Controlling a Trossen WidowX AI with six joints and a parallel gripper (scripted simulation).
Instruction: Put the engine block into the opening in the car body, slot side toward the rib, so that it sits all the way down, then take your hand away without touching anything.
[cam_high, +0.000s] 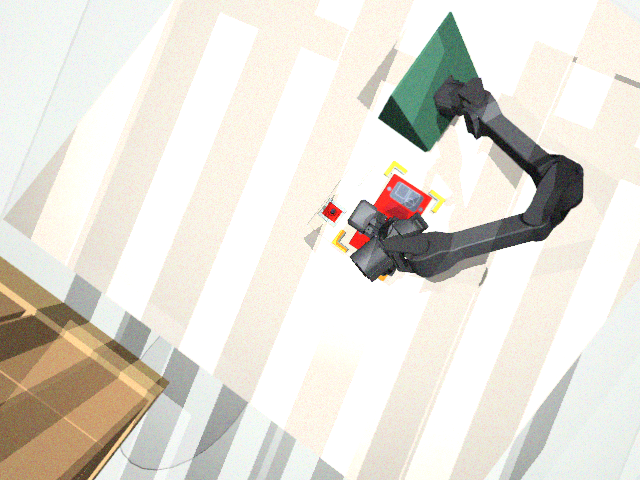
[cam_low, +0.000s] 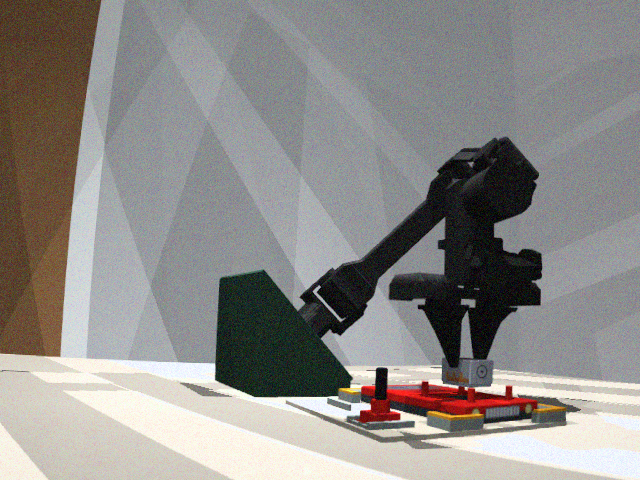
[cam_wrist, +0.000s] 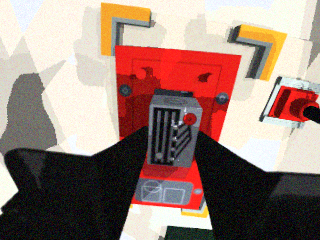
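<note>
The black peg lies 13 cm to the right of my gripper tip, 4 cm ahead of it and 2 cm below it. Round my gripper tip: engine block: 1 cm below.
</note>
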